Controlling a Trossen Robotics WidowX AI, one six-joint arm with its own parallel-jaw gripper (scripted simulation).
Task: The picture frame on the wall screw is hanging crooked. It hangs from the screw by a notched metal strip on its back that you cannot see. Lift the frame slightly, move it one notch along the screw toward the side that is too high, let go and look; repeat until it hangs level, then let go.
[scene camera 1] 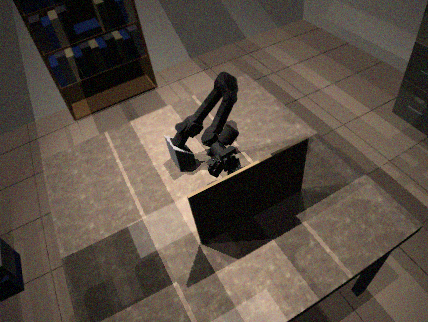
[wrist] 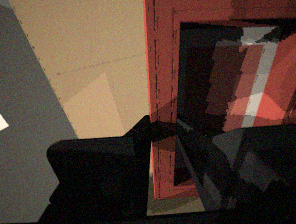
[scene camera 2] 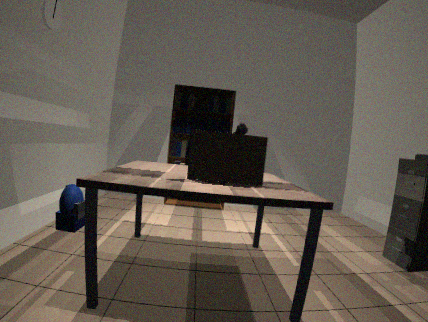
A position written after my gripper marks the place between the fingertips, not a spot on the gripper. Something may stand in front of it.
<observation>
My gripper [wrist: 160, 118] carries a picture frame [wrist: 224, 71].
Scene camera 1 does not show the picture frame, which is hidden by a wall panel. Scene camera 2 misses the picture frame, which is hidden by a wall panel.
</observation>
